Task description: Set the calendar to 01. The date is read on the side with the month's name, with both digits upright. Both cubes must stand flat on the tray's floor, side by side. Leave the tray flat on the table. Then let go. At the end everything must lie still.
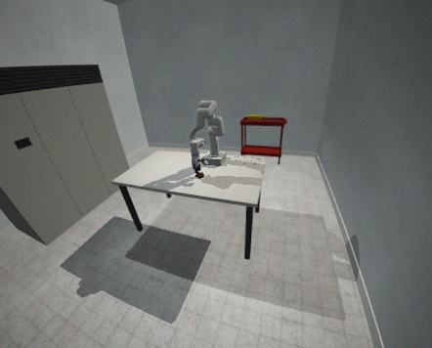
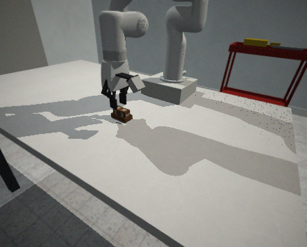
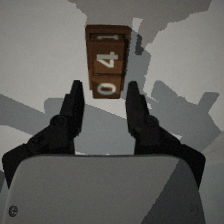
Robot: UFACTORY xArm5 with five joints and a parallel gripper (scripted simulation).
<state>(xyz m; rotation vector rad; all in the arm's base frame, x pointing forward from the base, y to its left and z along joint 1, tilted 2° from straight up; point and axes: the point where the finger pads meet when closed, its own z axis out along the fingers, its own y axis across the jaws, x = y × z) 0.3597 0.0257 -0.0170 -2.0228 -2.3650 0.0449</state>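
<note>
My hand is 10 mm to the right of the calendar tray and 60 mm above it.
</note>
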